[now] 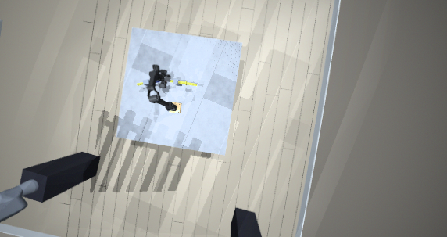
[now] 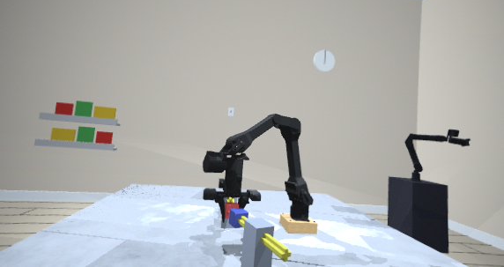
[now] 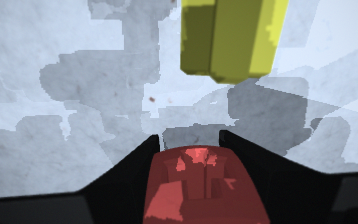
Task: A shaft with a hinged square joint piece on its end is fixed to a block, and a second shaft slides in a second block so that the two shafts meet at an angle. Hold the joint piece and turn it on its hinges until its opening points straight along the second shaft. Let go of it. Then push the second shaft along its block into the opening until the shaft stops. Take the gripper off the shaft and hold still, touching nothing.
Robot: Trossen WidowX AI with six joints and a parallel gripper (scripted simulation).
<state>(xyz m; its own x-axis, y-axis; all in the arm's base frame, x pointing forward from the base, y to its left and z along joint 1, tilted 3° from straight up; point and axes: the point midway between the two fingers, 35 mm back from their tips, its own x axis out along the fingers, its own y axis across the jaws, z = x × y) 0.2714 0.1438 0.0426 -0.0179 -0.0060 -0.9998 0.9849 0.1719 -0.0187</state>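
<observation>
Right now my gripper tip is 4 cm below the red joint piece and 1 cm to the right of it.
</observation>
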